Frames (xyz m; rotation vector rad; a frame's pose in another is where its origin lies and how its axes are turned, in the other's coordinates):
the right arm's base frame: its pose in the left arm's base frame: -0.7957 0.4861 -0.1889 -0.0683 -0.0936 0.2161
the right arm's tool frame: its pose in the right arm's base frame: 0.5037 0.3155 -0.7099 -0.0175 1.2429 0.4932
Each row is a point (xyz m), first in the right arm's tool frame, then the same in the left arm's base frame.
Working: the right arm's tool frame: its pose in the left arm's base frame: -0.3014 0.8620 -0.8756 -0.2323 1.1712 0.6297

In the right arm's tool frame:
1: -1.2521 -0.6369 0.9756
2: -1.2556 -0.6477 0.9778
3: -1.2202 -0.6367 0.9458
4: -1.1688 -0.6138 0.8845
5: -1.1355 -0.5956 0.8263
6: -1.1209 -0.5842 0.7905
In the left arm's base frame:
1: 0.5241 0.3964 0.5481
2: 0.5312 0.3876 0.5505
3: 0.5084 0.3929 0.5075
4: 0.4597 0.3991 0.4403
5: 0.4117 0.3969 0.3901
6: 0.3807 0.3938 0.3646

